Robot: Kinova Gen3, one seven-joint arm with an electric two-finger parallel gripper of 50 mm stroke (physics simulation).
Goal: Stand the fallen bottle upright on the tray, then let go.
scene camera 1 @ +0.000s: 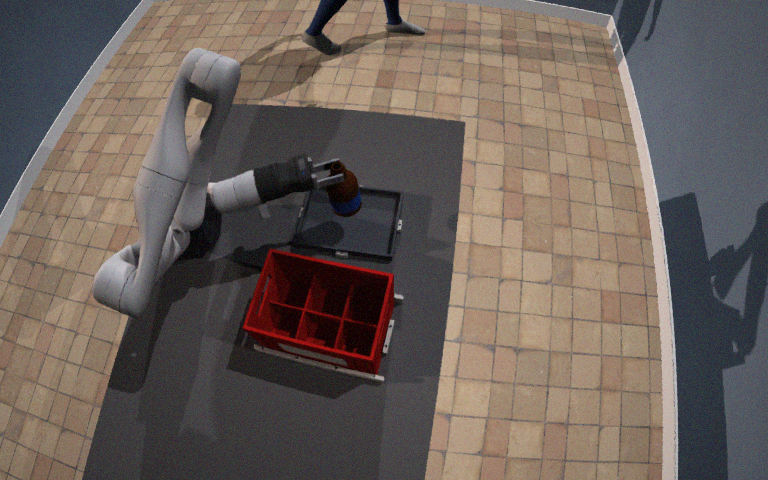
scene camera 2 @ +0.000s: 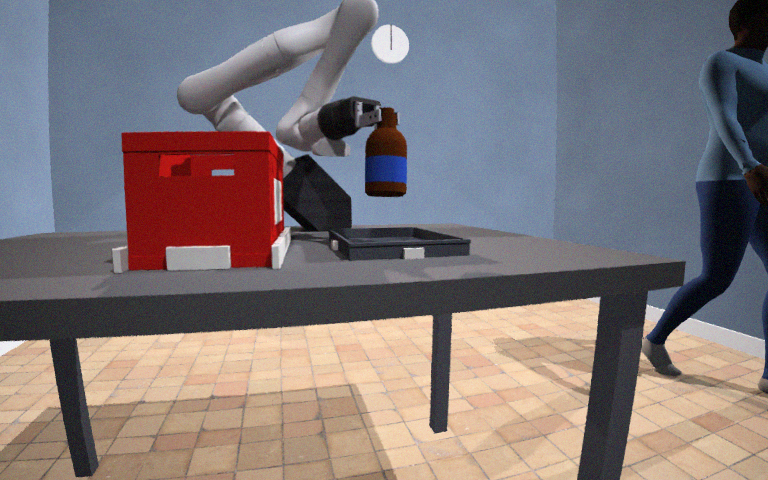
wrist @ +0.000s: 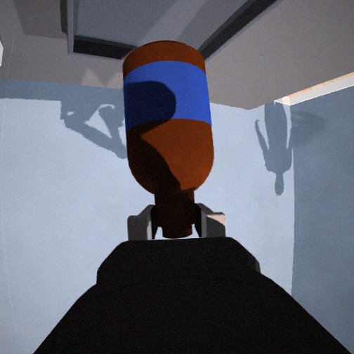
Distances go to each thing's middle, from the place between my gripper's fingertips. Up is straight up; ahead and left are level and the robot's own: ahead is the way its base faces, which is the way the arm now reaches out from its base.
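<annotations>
There's a brown bottle [scene camera 1: 345,199] here, and my hand is 60 mm above it. The dark tray [scene camera 2: 355,244] is 220 mm below my hand, and the red crate [scene camera 2: 171,198] is 150 mm below my hand, 50 mm behind it and 280 mm to the right of it.
</annotations>
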